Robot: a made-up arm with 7 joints.
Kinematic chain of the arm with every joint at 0, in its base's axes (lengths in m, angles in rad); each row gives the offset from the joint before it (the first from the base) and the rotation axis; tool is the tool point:
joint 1: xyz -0.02 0 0.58 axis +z
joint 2: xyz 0 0.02 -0.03 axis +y
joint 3: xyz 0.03 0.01 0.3 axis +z
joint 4: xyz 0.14 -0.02 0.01 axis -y
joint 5: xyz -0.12 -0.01 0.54 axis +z
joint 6: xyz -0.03 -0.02 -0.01 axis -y
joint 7: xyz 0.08 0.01 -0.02 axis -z
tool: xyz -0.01 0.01 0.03
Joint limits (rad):
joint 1: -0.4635..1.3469
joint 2: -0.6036..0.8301
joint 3: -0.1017..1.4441
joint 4: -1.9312..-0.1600
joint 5: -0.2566..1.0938
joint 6: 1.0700..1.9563
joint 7: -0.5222..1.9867
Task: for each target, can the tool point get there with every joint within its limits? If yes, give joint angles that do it. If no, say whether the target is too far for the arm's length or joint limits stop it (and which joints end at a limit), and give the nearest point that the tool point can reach.
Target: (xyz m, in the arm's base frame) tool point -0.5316 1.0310 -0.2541
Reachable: no: too far | nearest point -0.2960 0.7301 0.1964 | short by 0.591 m
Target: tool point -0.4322 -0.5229 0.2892
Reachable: no: joint limits stop it (at a limit: joint 1, joint 2, joint 3, joint 4, joint 5, joint 6) | nearest point -0.7650 0.1724 0.8112 | short by 0.931 m
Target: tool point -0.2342 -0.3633 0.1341
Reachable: no: joint limits stop it (at a limit: joint 1, joint 2, joint 3, joint 4, joint 5, joint 6, joint 7) | nearest point 0.5339 -0.4274 0.1510 | short by 0.771 m
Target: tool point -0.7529 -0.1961 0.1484
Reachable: no: joint limits stop it (at a limit: joint 1, joint 2, joint 3, joint 4, joint 6, joint 7) | nearest point -0.7219 0.4164 0.5694 | short by 0.744 m
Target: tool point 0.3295 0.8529 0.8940
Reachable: yes | joints 1.0538 0.6260 0.2190 -0.8874 -0.0262 1.4921 0.7568
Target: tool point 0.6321 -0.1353 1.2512
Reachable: yes | joints -0.3211 0.3688 0.2466 -0.5364 0.7236 1.1686 0.2324
